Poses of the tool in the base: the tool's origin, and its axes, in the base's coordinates. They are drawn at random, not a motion.
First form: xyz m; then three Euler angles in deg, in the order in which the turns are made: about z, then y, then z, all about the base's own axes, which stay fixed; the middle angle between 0 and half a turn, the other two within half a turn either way.
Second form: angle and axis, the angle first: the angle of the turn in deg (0 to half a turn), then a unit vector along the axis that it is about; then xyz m. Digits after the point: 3 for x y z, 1 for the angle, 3 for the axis.
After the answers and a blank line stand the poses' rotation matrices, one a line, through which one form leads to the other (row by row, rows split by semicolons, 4 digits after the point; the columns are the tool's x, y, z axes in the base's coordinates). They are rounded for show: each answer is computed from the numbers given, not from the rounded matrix.
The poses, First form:
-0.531 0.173 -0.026 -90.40 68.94 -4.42
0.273 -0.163 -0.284 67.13 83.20 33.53
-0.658 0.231 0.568 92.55 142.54 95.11
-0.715 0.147 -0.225 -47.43 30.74 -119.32
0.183 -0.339 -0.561 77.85 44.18 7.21
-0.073 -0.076 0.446 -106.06 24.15 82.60
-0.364 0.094 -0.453 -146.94 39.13 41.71
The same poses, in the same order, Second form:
112.2 -0.465 0.499 -0.731 -0.531 0.173 -0.026
123.0 0.218 0.723 0.655 0.273 -0.163 -0.284
177.5 0.021 -0.947 -0.320 -0.658 0.231 0.568
167.2 0.157 0.216 -0.964 -0.715 0.147 -0.225
93.9 0.298 0.420 0.857 0.183 -0.339 -0.561
33.5 -0.723 -0.055 -0.689 -0.073 -0.076 0.446
110.2 -0.407 -0.031 -0.913 -0.364 0.094 -0.453

-0.0796 0.3577 0.9304; -0.9968 -0.0347 -0.0719; 0.0065 -0.9332 0.3593
-0.4706 -0.3056 0.8277; 0.7935 0.2637 0.5485; -0.3859 0.9149 0.1184
-0.9982 -0.0263 -0.0542; -0.0538 0.7938 0.6058; 0.0271 0.6076 -0.7938
-0.9268 0.2799 -0.2503; -0.1463 -0.8832 -0.4457; -0.3458 -0.3764 0.8595
0.0271 -0.7220 0.6914; 0.9888 0.1208 0.0875; -0.1467 0.6813 0.7172
0.9205 0.3873 0.0527; -0.3741 0.8339 0.4057; 0.1132 -0.3932 0.9125
-0.1224 0.8735 0.4711; -0.8398 -0.3441 0.4199; 0.5289 -0.3443 0.7757

